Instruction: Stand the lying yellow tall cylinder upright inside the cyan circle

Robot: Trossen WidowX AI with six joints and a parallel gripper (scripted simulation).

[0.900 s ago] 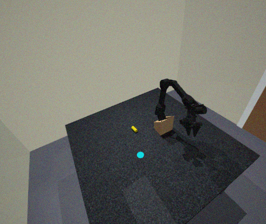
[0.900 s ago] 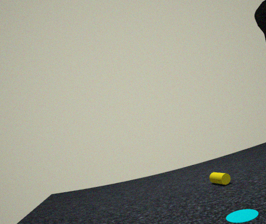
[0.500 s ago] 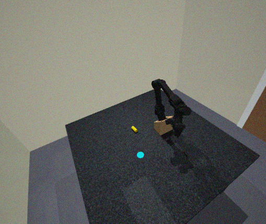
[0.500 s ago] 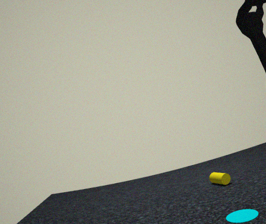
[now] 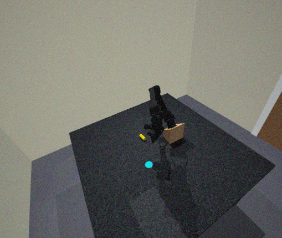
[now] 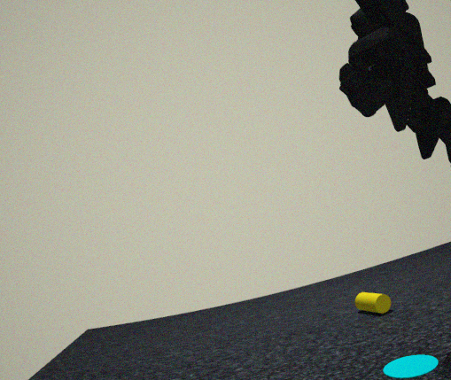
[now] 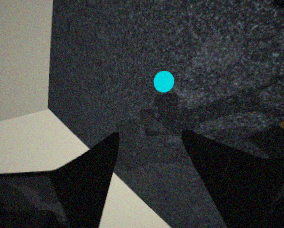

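Right now my gripper tip is 26 cm to the left of the yellow cylinder, 22 cm above it and 6 cm past it. Also, from my gripper tip: cyan circle 23 cm below, 6 cm ahead, 1 cm to the right.
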